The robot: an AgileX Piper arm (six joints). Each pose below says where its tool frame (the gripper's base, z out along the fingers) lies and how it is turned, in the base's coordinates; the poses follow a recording.
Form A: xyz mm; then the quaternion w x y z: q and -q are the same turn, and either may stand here.
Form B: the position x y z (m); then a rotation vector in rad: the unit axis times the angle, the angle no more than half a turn. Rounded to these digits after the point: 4 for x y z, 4 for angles.
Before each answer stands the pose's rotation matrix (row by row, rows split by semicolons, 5 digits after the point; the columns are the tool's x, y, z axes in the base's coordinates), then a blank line. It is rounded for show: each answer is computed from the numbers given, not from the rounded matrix.
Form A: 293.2, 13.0, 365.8, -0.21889, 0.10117, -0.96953, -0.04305
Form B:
-0.88370 -0.21502 0.41573; -0.17733 0.97582 0.12777; -0.43316 0.03919 -0.90047

0.2932, 0.0130, 0.3658, -0.2800, 2.6830, 0.1191
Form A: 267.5, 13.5, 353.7, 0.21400, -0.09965, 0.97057, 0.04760
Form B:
-0.88855 -0.21381 0.40592; -0.17306 0.97561 0.13505; -0.42489 0.04975 -0.90388

0.2675, 0.0135, 0.3537, -0.2765, 2.6929, 0.1321
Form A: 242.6, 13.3, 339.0, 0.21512, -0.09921, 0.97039, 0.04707
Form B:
-0.88776 -0.21280 0.40816; -0.17229 0.97588 0.13404; -0.42684 0.04867 -0.90301

0.2426, 0.0133, 0.3390, -0.2751, 2.6908, 0.1305
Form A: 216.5, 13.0, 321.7, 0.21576, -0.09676, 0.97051, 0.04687
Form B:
-0.88817 -0.20804 0.40972; -0.16759 0.97688 0.13273; -0.42786 0.04922 -0.90250

0.2165, 0.0130, 0.3217, -0.2682, 2.6902, 0.1299
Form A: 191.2, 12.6, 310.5, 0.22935, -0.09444, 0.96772, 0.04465
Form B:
-0.87696 -0.20326 0.43546; -0.16230 0.97817 0.12974; -0.45233 0.04310 -0.89081

0.1912, 0.0126, 0.3105, -0.2599, 2.6633, 0.1229
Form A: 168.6, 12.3, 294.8, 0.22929, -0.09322, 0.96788, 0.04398
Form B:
-0.87747 -0.20062 0.43566; -0.16028 0.97875 0.12788; -0.45205 0.04239 -0.89098

0.1686, 0.0123, 0.2948, -0.2566, 2.6638, 0.1210
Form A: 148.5, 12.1, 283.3, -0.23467, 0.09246, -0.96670, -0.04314
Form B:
-0.87276 -0.19901 0.44574; -0.15852 0.97918 0.12680; -0.46169 0.04001 -0.88614

0.1485, 0.0121, 0.2833, -0.2538, 2.6531, 0.1184
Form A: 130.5, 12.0, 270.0, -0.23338, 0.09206, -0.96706, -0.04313
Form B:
-0.87412 -0.19819 0.44344; -0.15792 0.97933 0.12639; -0.45932 0.04045 -0.88735

0.1305, 0.0120, 0.2700, -0.2528, 2.6559, 0.1184
